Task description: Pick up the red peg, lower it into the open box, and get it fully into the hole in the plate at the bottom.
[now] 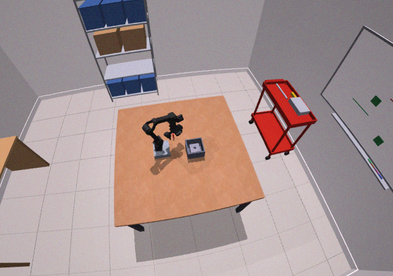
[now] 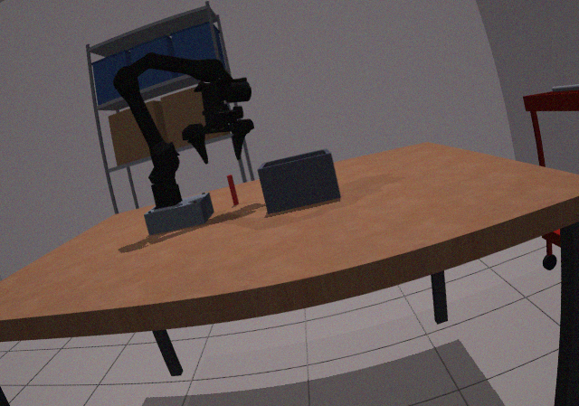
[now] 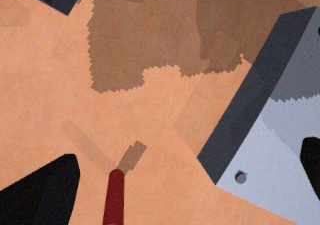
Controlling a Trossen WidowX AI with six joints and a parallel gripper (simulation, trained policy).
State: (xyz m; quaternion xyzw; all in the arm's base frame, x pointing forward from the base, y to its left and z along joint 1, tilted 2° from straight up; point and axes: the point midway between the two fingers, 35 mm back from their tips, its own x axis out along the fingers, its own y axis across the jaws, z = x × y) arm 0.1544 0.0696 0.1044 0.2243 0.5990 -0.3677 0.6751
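My gripper tip is now 10 mm past the red peg, 80 mm to the right of it and 80 mm above it. Also, from my gripper tip: light grey plate: 190 mm ahead, 90 mm to the right, 80 mm below; dark grey box: 190 mm ahead, 90 mm to the right, 100 mm below.
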